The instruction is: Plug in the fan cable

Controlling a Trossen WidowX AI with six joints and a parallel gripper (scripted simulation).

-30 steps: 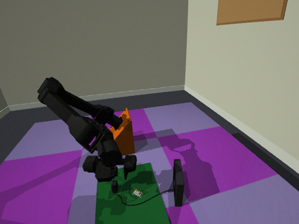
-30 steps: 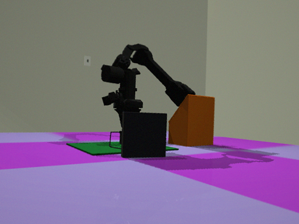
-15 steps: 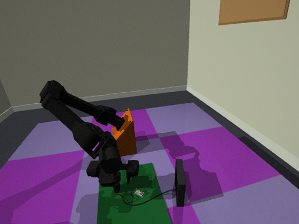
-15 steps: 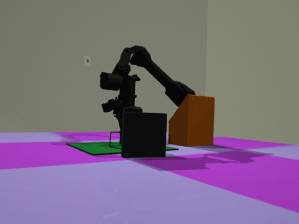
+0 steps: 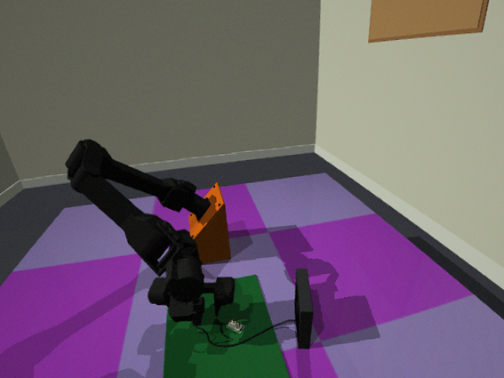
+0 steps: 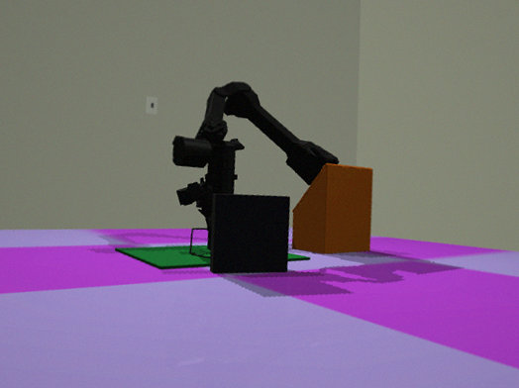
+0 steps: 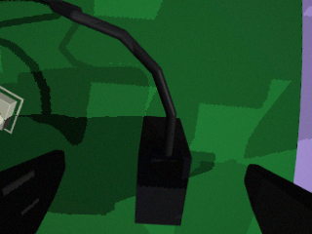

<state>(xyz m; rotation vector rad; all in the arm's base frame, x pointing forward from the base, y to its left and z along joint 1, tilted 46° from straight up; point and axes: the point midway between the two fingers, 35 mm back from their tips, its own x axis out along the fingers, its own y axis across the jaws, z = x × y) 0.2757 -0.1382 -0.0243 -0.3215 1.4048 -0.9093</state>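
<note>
Right now my gripper tip is 8 cm to the right of the white four-pin header, 5 cm short of it and 2 cm above it. The rest, counted from my gripper tip: black fan 21 cm to the left, 10 cm ahead, 4 cm above; then green board 5 cm ahead, 4 cm to the left, 3 cm below; then black plug 1 cm ahead, 1 cm above.
</note>
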